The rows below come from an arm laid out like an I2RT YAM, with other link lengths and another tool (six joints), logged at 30 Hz.
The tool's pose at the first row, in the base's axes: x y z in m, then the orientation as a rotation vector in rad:
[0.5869 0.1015 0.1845 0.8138 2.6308 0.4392]
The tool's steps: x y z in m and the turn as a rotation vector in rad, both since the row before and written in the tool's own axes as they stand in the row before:
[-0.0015 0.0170 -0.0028 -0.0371 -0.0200 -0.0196]
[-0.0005 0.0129 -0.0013 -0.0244 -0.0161 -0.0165]
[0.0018 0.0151 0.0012 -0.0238 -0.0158 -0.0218]
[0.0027 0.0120 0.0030 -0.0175 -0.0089 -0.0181]
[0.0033 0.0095 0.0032 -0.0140 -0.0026 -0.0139]
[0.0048 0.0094 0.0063 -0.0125 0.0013 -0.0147]
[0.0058 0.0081 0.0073 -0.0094 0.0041 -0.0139]
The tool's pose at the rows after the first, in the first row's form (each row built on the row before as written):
[0.5950 0.1135 0.1940 0.7761 2.6021 0.4707]
[0.6006 0.1231 0.2006 0.7468 2.5811 0.4885]
[0.6062 0.1364 0.2056 0.7109 2.5616 0.5037]
[0.6103 0.1482 0.2076 0.6818 2.5499 0.5153]
[0.6129 0.1584 0.2082 0.6589 2.5444 0.5268]
[0.6157 0.1701 0.2058 0.6351 2.5432 0.5378]
[0.6176 0.1816 0.2017 0.6131 2.5456 0.5465]

